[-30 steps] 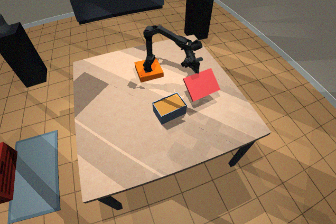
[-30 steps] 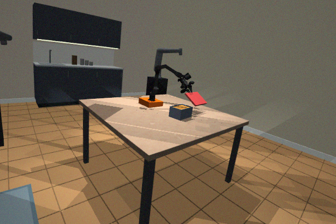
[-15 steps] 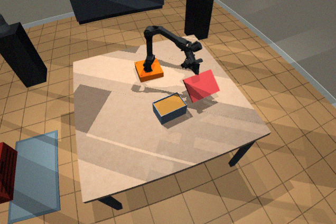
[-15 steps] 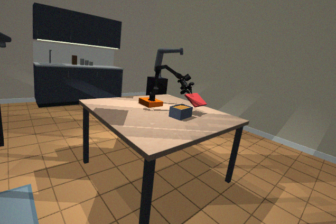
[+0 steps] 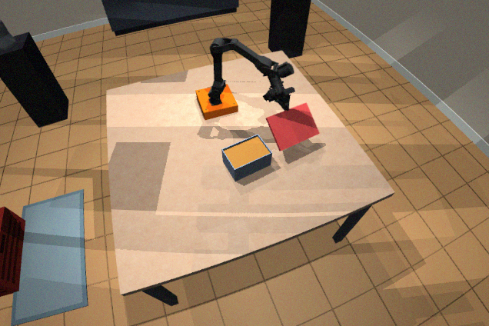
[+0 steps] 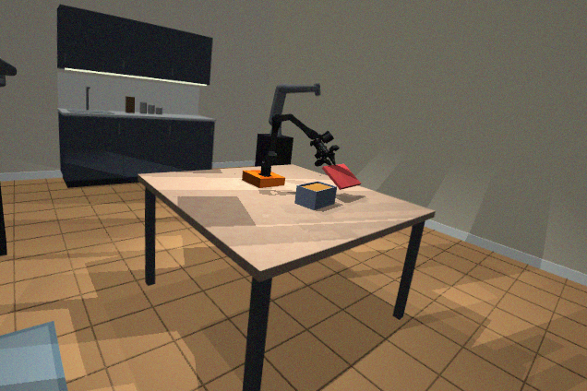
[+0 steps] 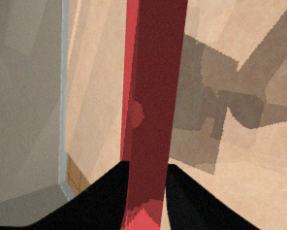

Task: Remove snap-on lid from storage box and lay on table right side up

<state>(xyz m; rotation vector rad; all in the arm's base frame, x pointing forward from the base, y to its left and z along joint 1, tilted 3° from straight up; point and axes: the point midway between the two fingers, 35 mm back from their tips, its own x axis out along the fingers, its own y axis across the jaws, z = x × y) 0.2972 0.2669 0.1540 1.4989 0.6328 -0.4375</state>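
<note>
Right now the red lid is 70 mm ahead of my gripper tip, 10 mm to the left of it and 40 mm below it. Round my gripper tip: blue-grey storage box: 100 mm ahead, 260 mm to the right, 120 mm below.
</note>
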